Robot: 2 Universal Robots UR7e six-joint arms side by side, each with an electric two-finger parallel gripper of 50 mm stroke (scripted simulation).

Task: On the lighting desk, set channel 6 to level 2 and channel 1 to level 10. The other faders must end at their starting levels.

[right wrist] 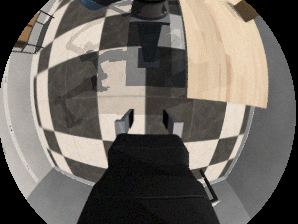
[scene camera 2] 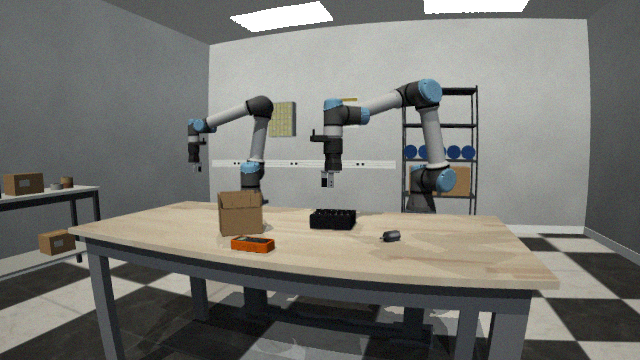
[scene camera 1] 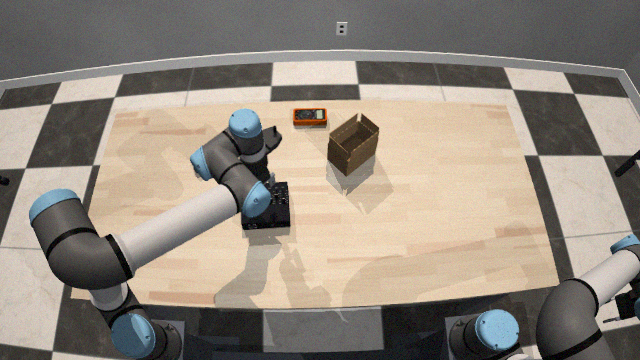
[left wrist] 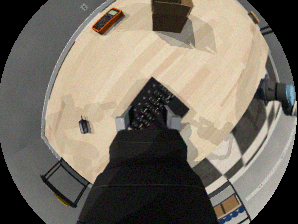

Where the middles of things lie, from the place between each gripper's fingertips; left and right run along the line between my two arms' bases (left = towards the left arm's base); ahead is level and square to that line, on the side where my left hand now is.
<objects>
Right now the cardboard box (scene camera 1: pixel 354 154) is 29 cm to the right of my left hand (scene camera 2: pixel 327 187), 18 cm ahead of it and 11 cm below it.
My right hand is 75 cm to the right of the cardboard box, 69 cm short of it and 12 cm above it.
</objects>
